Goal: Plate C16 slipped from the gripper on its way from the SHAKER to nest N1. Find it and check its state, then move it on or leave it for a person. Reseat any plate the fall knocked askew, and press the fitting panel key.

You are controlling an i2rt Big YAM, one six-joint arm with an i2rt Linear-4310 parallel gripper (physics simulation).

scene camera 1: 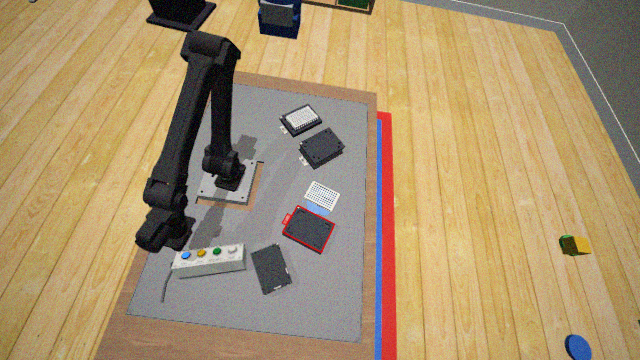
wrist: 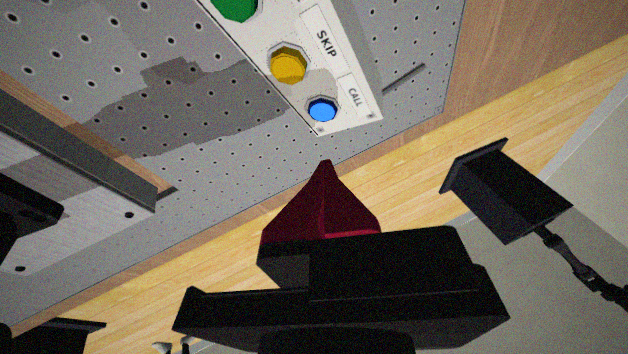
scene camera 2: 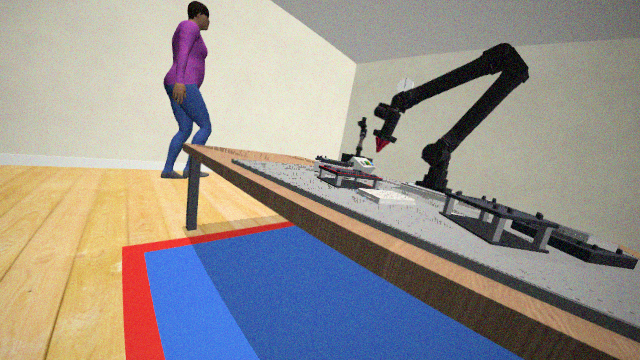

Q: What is my gripper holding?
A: Nothing.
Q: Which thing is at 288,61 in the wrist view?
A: A yellow SKIP button.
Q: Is my gripper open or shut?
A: Shut.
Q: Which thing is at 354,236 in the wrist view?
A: My gripper.
